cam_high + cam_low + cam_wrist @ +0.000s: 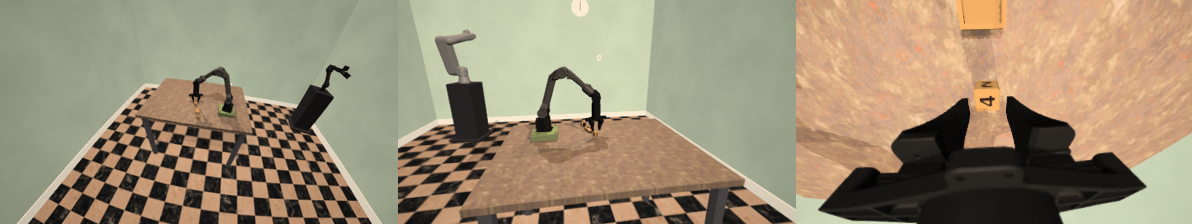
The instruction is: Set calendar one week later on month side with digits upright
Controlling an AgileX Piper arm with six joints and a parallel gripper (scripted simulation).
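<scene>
My gripper is now 50 mm past the orange tray, 90 mm to the right of it and 30 mm above it.
</scene>
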